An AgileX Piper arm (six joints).
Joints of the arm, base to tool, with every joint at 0 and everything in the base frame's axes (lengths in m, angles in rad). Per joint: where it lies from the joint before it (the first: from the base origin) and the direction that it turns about. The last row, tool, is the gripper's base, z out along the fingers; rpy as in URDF.
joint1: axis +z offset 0 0 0.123
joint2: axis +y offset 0 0 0
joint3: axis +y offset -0.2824 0 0.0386
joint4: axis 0.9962 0 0.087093 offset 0.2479 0 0.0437
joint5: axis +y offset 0 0 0
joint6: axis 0.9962 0 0.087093 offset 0.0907 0 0.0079
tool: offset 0 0 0 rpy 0 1.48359 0
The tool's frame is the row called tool.
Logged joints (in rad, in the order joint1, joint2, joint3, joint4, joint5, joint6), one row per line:
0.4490 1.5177 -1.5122 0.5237 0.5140 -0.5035
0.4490 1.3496 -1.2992 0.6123 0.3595 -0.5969
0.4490 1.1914 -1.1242 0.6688 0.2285 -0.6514
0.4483 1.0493 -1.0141 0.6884 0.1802 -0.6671
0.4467 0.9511 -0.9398 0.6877 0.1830 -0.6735
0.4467 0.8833 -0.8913 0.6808 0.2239 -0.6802
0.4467 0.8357 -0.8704 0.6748 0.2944 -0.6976
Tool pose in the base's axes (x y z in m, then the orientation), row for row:
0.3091 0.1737 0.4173 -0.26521 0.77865 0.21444 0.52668
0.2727 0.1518 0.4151 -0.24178 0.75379 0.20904 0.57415
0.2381 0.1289 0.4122 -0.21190 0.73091 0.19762 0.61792
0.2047 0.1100 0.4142 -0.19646 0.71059 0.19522 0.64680
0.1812 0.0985 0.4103 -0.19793 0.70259 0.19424 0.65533
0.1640 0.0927 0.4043 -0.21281 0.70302 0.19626 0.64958
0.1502 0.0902 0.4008 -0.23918 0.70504 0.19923 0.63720
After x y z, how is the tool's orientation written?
As a quaternion, x y z w.
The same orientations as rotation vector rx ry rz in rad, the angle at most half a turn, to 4 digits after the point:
-0.6340 1.8615 0.5127
-0.5665 1.7662 0.4898
-0.4877 1.6821 0.4548
-0.4469 1.6164 0.4441
-0.4487 1.5928 0.4403
-0.4835 1.5974 0.4459
-0.5462 1.6099 0.4549

